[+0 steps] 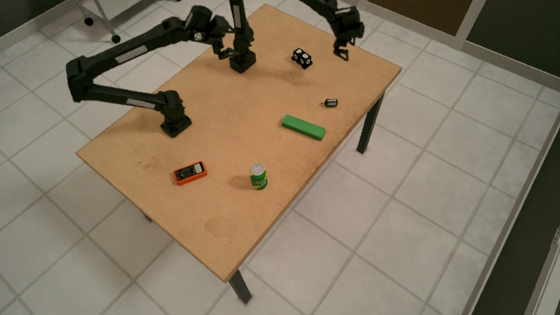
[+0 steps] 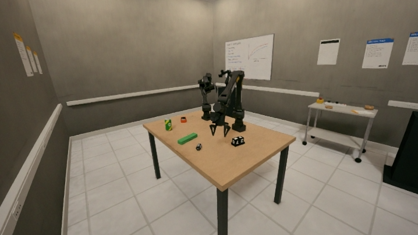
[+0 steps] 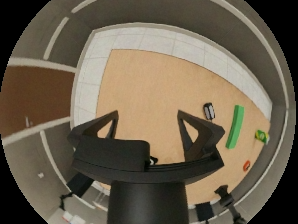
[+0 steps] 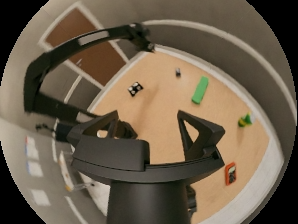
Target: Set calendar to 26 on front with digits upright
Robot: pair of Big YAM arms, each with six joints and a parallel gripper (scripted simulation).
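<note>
Right now the black calendar cube is 270 mm behind my left hand, 130 mm below it and 20 mm to the right of it.
</note>
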